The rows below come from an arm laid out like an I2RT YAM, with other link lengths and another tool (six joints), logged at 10 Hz.
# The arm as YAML. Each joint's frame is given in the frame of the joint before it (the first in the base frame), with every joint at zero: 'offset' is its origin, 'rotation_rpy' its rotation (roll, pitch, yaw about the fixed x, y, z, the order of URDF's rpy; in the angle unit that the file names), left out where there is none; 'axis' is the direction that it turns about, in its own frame. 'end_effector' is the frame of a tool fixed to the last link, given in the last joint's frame.
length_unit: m
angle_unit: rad
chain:
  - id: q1
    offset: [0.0, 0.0, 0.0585]
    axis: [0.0, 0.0, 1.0]
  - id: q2
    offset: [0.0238, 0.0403, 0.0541]
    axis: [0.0, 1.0, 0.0]
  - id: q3
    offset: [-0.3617, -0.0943, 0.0]
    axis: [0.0, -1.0, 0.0]
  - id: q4
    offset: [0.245, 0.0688, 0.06]
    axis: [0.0, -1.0, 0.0]
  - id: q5
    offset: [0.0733, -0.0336, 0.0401]
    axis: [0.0, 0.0, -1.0]
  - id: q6
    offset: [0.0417, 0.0, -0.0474]
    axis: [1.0, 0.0, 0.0]
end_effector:
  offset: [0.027, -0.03, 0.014]
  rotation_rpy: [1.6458, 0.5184, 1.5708]
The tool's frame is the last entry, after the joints.
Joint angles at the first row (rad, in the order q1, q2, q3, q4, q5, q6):
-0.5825, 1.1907, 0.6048, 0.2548, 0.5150, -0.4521
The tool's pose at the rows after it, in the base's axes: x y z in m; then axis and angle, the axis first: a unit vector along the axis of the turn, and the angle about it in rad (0 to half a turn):
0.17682, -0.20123, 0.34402, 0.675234, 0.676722, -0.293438, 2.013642
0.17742, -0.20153, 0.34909, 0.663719, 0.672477, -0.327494, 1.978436
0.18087, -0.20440, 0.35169, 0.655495, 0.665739, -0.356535, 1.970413
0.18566, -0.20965, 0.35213, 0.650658, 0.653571, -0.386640, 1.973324
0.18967, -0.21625, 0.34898, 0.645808, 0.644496, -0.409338, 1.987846
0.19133, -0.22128, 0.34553, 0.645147, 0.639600, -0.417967, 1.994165
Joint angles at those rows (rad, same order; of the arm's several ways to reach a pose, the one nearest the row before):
-0.5829, 1.2200, 0.6287, 0.2591, 0.5373, -0.5062
-0.5826, 1.2249, 0.6135, 0.3431, 0.5687, -0.5715
-0.5827, 1.2451, 0.6124, 0.3984, 0.6019, -0.6189
-0.5857, 1.2784, 0.6134, 0.4579, 0.6426, -0.6603
-0.5961, 1.3144, 0.6113, 0.5074, 0.6684, -0.6933
-0.6078, 1.3381, 0.6067, 0.5409, 0.6730, -0.7056

